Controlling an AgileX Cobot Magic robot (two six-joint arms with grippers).
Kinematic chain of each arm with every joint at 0, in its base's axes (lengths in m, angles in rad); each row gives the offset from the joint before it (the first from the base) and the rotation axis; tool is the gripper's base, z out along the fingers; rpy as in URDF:
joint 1: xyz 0 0 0.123 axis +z
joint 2: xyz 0 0 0 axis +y
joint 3: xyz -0.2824 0 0.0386 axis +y
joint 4: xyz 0.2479 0 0.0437 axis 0.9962 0 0.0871
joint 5: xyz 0 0 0 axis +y
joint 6: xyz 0.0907 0 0.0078 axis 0.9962 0 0.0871
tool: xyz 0 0 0 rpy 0 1.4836 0
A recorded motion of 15 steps. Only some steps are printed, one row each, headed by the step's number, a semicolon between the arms.
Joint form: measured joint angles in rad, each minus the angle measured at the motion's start. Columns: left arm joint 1, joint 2, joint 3, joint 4, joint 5, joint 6; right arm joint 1, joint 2, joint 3, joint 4, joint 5, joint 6.
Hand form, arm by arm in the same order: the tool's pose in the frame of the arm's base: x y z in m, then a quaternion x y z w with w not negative. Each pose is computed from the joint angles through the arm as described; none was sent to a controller.
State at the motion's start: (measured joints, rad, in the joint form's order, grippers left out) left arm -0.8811 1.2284 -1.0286 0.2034 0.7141 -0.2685; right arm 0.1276 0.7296 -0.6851 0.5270 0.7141 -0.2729
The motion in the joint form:
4: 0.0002 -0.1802 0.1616 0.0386 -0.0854 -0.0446; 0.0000 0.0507 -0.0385 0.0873 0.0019 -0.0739
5: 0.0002 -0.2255 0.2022 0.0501 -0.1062 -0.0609; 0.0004 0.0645 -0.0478 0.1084 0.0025 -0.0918
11: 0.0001 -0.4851 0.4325 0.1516 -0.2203 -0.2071; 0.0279 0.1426 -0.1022 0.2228 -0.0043 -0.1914
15: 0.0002 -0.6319 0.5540 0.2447 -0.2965 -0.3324; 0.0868 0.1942 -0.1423 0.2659 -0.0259 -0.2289
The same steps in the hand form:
4: 0.1452 -0.1558 0.3265 0.31081 0.85181 -0.14289 0.39675; 0.1409 0.0529 0.3319 -0.08468 0.86567 0.23070 0.43614
5: 0.1388 -0.1477 0.3244 0.30581 0.84760 -0.14883 0.40731; 0.1437 0.0543 0.3335 -0.08769 0.86414 0.23619 0.43564
11: 0.1054 -0.1041 0.3041 0.26619 0.82301 -0.18484 0.46650; 0.1594 0.0660 0.3433 -0.11258 0.85142 0.26911 0.43588
15: 0.0896 -0.0834 0.2906 0.23845 0.80103 -0.21328 0.50596; 0.1684 0.0789 0.3499 -0.13700 0.84122 0.28893 0.43601

